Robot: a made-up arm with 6 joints.
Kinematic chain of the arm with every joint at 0, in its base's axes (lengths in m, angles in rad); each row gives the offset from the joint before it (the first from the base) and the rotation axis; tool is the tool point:
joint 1: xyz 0 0 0.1 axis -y
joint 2: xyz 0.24 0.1 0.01 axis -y
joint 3: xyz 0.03 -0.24 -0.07 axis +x
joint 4: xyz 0 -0.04 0.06 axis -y
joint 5: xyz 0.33 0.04 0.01 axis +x
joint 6: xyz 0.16 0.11 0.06 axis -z
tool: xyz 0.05 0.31 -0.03
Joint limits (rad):
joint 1: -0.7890..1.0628
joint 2: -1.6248..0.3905
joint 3: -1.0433..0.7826
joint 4: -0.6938..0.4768
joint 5: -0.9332..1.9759
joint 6: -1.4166..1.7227
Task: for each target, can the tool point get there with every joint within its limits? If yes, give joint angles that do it. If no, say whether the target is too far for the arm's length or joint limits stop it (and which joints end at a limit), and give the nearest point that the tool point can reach.
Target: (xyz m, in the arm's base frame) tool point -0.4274 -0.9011 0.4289
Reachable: no: joint limits stop it (at a limit: joint 1, joint 2, joint 3, joint 4) | nearest point -0.2163 -0.6427 0.6011 | short by 0.375 m
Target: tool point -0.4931 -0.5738 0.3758
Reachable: no: joint limits stop it (at a limit: joint 1, joint 2, joint 4, joint 5) | nearest point -0.4261 -0.4586 0.1853 | short by 0.232 m
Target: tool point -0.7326 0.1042 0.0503
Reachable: no: joint limits stop it (at a limit: joint 1, joint 2, joint 4, joint 5) | nearest point -0.6302 0.0708 0.0281 | short by 0.110 m
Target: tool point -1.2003 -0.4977 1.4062
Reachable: no: too far | nearest point -0.4145 -0.2976 0.9200 | short by 0.945 m
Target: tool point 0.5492 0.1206 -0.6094
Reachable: yes | joints -0.5225 -0.8698 0.2976 -0.1665 0.5392 0.1502
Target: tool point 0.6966 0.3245 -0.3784
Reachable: yes | joints -0.3673 -0.1493 -0.6363 0.1940 0.0581 0.1968
